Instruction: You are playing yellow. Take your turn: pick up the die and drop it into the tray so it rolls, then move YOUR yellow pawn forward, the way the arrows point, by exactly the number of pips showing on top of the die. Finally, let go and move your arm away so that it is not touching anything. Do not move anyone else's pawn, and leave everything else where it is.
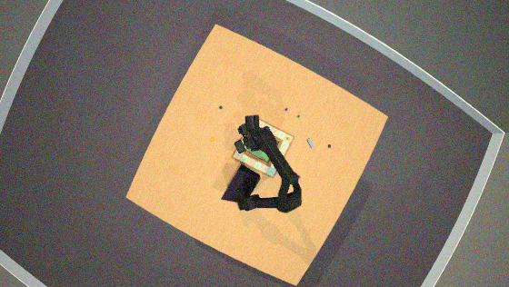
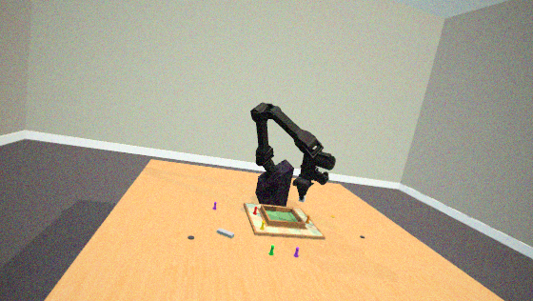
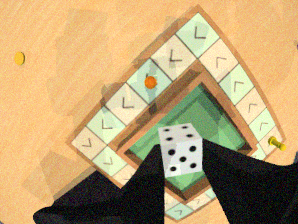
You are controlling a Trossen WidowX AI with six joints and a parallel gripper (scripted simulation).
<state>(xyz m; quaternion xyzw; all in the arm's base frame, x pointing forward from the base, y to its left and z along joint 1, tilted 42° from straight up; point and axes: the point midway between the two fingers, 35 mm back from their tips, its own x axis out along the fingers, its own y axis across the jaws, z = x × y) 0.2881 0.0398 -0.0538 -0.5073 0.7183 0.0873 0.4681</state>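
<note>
The yellow pawn is 18 cm to the right of my gripper tip, 10 cm ahead of it and 8 cm below it. From my gripper tip the other things lie so: orange pawn (8 cm below, 4 cm to the left, 1 cm ahead); white die (right at my gripper tip); green tray (10 cm below, 7 cm to the right, 1 cm behind).
</note>
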